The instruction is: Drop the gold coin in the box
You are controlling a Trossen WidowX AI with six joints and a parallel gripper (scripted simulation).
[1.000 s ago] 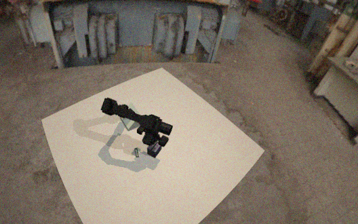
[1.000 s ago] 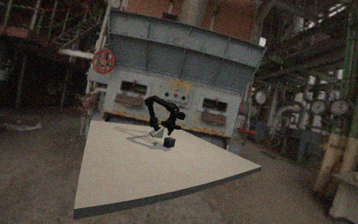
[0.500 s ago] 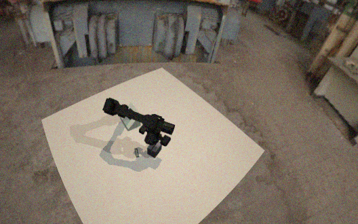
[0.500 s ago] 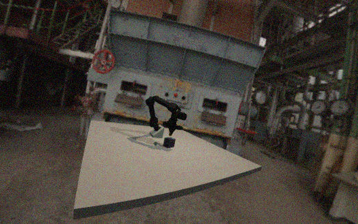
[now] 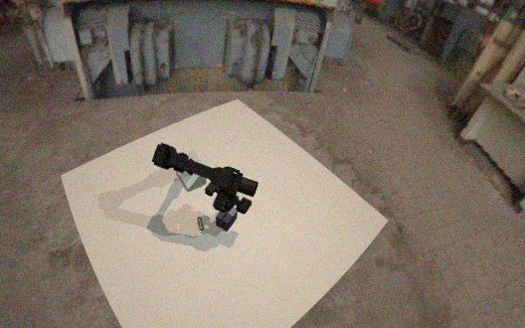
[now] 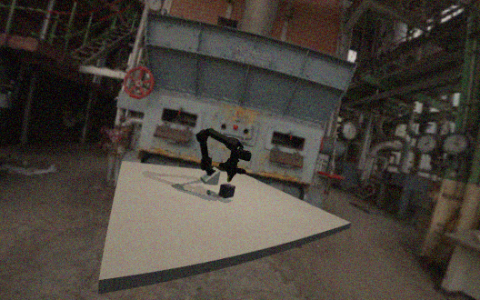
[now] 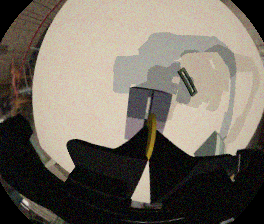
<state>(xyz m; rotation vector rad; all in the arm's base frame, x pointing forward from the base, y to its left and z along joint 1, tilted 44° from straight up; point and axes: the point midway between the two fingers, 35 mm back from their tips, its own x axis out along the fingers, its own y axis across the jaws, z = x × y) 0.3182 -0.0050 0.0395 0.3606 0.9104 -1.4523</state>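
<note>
Right now my gripper tip is 10 mm below the gold coin.
</note>
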